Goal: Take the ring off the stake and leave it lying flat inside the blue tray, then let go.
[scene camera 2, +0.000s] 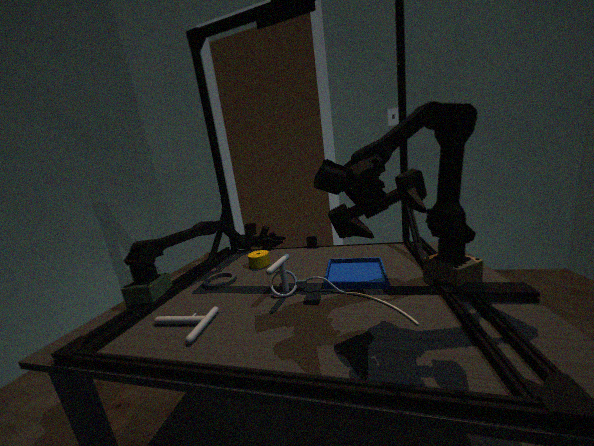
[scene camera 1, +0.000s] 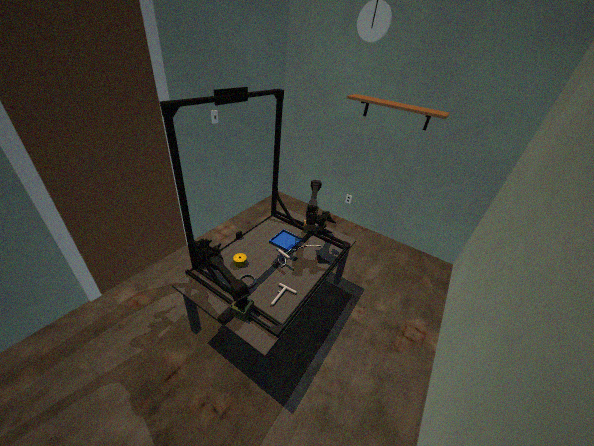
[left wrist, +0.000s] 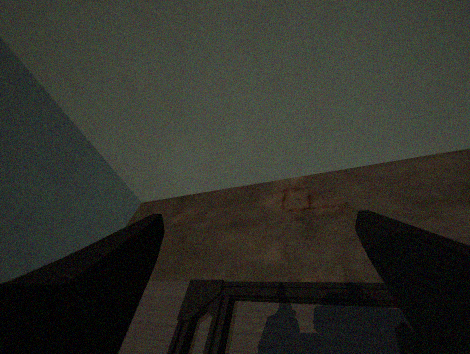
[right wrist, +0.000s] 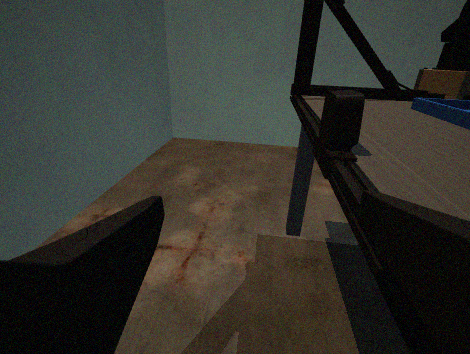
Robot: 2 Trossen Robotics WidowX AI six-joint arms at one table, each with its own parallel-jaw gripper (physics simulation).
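Frame: origin at the left arm's base, x ahead, y left, z up, level; centimetres.
Seen in the pictures: left gripper, fingertip midpoint: (scene camera 2: 398, 223) (scene camera 1: 334, 228) (left wrist: 259, 221); right gripper, fingertip midpoint: (scene camera 2: 284, 239) (scene camera 1: 216, 241) (right wrist: 260, 203); left arm's base at its link origin: (scene camera 2: 451, 258) (right wrist: 452, 70); right arm's base at its link origin: (scene camera 2: 146, 280) (scene camera 1: 241, 303).
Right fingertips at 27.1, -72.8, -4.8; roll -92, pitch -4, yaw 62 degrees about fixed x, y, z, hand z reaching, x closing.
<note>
Offsets run from my right fingertips to a thing's middle, as dx, dy, dz. "pt": to the spot under its first point.
In scene camera 2 a pale T-topped stake @(+16.9, +50.1, +0.1) (scene camera 2: 277, 264) (scene camera 1: 283, 253) stands upright mid-table. A thin light ring @(pt +20.0, +50.1, +0.5) (scene camera 2: 272, 287), joined to a pale cord, is around or against its stem; which is unclear. The blue tray @(-8.4, +52.9, -1.3) (scene camera 2: 354, 286) (scene camera 1: 285, 241) (right wrist: 442, 108) stands right of the stake, with no ring seen inside it. My left gripper (scene camera 2: 397, 222) (left wrist: 259, 221) is open and empty, raised above the table's right part. My right gripper (right wrist: 260, 203) (scene camera 2: 275, 237) is open and empty near the far left edge, away from the ring.
A yellow spool @(+18.3, +20.5, +0.1) (scene camera 2: 258, 260) (scene camera 1: 240, 258) and a dark ring @(pt +40.4, +30.0, -1.0) (scene camera 2: 205, 284) are left of the stake. A second pale T @(+46.9, +50.5, -1.4) (scene camera 2: 202, 325) (scene camera 1: 284, 290) lies nearer scene camera 2. The pale cord @(pt -4.2, +70.0, -1.8) (scene camera 2: 380, 300) trails right. A small dark block (scene camera 2: 312, 298) lies before the tray.
</note>
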